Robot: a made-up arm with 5 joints.
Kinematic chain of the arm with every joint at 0, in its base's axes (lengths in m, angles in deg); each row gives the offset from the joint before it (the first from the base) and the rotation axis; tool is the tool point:
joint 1: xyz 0 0 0.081 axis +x
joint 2: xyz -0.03 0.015 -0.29 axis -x
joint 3: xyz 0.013 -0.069 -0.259 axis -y
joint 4: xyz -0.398 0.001 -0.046 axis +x
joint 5: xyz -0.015 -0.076 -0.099 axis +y
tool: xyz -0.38 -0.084 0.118
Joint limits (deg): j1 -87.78..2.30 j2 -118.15..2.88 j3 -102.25..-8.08 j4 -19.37..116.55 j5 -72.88..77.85
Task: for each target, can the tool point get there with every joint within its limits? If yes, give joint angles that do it. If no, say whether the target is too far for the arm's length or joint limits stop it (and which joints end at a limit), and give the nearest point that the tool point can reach.
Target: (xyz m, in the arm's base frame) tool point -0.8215 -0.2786 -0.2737
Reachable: yes | joints -43.33 -89.15 -30.37 30.37 -16.46
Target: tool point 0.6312 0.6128 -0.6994
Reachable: no: joint limits stop it (at a limit: joint 1, joint 2, joint 3, joint 5) | nearest point 0.2561 0.1209 -0.5030 | short by 0.649 m
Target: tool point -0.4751 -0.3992 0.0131
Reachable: yes | joints -9.04 -43.48 -67.88 73.31 7.54
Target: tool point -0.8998 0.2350 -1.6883
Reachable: no: too far | nearest point -0.7162 0.1211 -0.8792 | short by 0.837 m
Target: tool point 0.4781 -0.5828 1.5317
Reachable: no: too far | nearest point 0.0964 -0.4055 0.6400 | short by 0.986 m
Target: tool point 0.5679 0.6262 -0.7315
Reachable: no: joint limits stop it (at a limit: joint 1, joint 2, joint 3, joint 5) | nearest point 0.2384 0.1265 -0.5200 | short by 0.635 m
